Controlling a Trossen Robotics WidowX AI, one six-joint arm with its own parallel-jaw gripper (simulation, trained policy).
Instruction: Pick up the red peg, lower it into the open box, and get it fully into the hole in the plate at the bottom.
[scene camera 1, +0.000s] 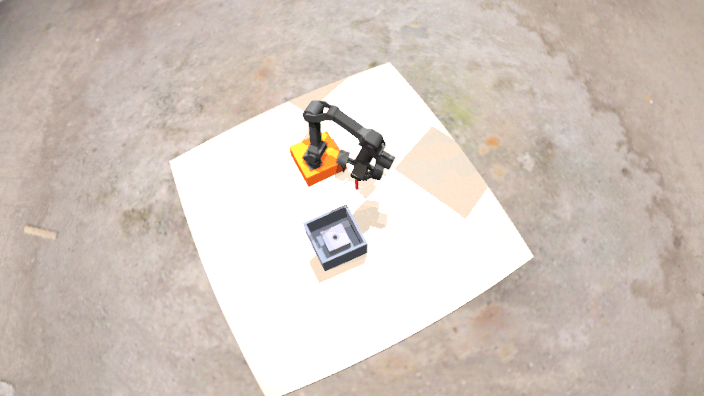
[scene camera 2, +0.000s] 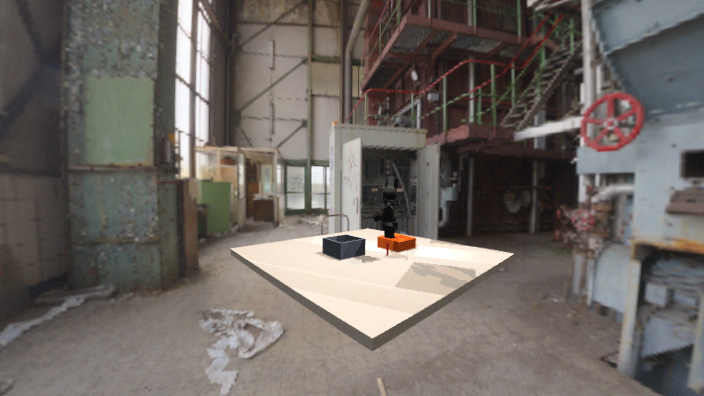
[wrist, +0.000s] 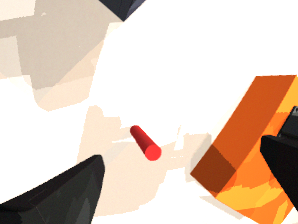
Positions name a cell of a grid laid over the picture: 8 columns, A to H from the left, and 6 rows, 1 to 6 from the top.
Labels:
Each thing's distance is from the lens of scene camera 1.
my gripper (scene camera 1: E3): 192 cm
grey box (scene camera 1: D4): 194 cm

